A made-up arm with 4 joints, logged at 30 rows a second.
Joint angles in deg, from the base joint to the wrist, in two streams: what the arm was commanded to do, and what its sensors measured. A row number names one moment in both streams.
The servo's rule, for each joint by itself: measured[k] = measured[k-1] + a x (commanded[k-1-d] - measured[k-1]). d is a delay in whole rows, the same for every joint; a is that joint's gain. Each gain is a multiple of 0.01, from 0.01 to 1. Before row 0 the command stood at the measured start. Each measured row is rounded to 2 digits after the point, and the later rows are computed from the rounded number. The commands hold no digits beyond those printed.
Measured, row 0:
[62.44 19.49 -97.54 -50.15]
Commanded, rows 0 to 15:
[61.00 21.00 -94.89 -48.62]
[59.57 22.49 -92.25 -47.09]
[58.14 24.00 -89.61 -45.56]
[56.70 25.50 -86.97 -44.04]
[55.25 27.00 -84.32 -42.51]
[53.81 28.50 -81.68 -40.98]
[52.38 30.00 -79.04 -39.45]
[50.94 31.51 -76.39 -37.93]
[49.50 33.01 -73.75 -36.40]
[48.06 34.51 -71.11 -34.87]
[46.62 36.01 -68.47 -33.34]
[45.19 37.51 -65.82 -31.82]
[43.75 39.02 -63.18 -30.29]
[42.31 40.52 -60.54 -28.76]
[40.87 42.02 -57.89 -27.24]
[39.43 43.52 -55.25 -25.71]
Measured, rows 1 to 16:
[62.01 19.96 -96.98 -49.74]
[61.28 20.74 -95.99 -49.02]
[60.34 21.75 -94.65 -48.09]
[59.25 22.91 -93.04 -47.00]
[58.05 24.18 -91.21 -45.79]
[56.78 25.52 -89.21 -44.49]
[55.46 26.91 -87.07 -43.13]
[54.10 28.34 -84.83 -41.73]
[52.72 29.79 -82.50 -40.29]
[51.32 31.25 -80.11 -38.83]
[49.91 32.73 -77.67 -37.35]
[48.49 34.21 -75.18 -35.86]
[47.07 35.70 -72.66 -34.36]
[45.64 37.19 -70.11 -32.85]
[44.21 38.69 -67.54 -31.34]
[42.78 40.19 -64.96 -29.82]
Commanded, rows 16 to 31:
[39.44 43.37 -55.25 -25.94]
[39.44 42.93 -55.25 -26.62]
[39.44 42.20 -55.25 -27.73]
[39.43 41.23 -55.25 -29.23]
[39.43 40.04 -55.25 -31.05]
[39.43 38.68 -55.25 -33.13]
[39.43 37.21 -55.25 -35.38]
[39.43 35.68 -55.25 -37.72]
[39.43 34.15 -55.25 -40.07]
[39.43 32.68 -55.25 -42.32]
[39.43 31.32 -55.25 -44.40]
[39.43 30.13 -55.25 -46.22]
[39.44 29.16 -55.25 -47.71]
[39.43 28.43 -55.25 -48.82]
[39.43 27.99 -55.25 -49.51]
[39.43 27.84 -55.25 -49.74]
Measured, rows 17 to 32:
[41.78 41.18 -62.92 -28.77]
[41.08 41.72 -61.31 -28.19]
[40.59 41.87 -60.04 -28.07]
[40.24 41.67 -59.03 -28.38]
[40.00 41.16 -58.24 -29.10]
[39.83 40.39 -57.61 -30.19]
[39.71 39.40 -57.11 -31.59]
[39.63 38.25 -56.72 -33.25]
[39.57 36.98 -56.41 -35.09]
[39.53 35.65 -56.17 -37.04]
[39.50 34.31 -55.98 -39.03]
[39.48 33.01 -55.83 -40.97]
[39.47 31.82 -55.71 -42.79]
[39.46 30.77 -55.61 -44.42]
[39.45 29.91 -55.53 -45.79]
[39.44 29.27 -55.47 -46.86]

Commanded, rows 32 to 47:
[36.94 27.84 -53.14 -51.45]
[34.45 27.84 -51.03 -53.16]
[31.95 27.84 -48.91 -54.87]
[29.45 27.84 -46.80 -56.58]
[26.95 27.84 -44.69 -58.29]
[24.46 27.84 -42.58 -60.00]
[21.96 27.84 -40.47 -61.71]
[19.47 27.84 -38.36 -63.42]
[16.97 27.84 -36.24 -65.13]
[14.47 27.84 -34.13 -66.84]
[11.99 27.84 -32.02 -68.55]
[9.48 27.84 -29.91 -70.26]
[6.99 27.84 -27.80 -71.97]
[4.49 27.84 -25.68 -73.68]
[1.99 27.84 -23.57 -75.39]
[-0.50 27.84 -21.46 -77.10]
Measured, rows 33 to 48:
[38.69 28.83 -54.98 -48.10]
[37.42 28.52 -54.15 -49.47]
[35.78 28.31 -53.05 -50.93]
[33.88 28.16 -51.74 -52.46]
[31.80 28.06 -50.26 -54.03]
[29.60 27.99 -48.65 -55.64]
[27.31 27.94 -46.93 -57.28]
[24.96 27.91 -45.13 -58.94]
[22.56 27.89 -43.26 -60.61]
[20.13 27.87 -41.34 -62.29]
[17.69 27.86 -39.38 -63.98]
[15.23 27.85 -37.39 -65.68]
[12.76 27.85 -35.38 -67.38]
[10.28 27.85 -33.34 -69.08]
[7.79 27.85 -31.29 -70.78]
[5.30 27.85 -29.23 -72.49]

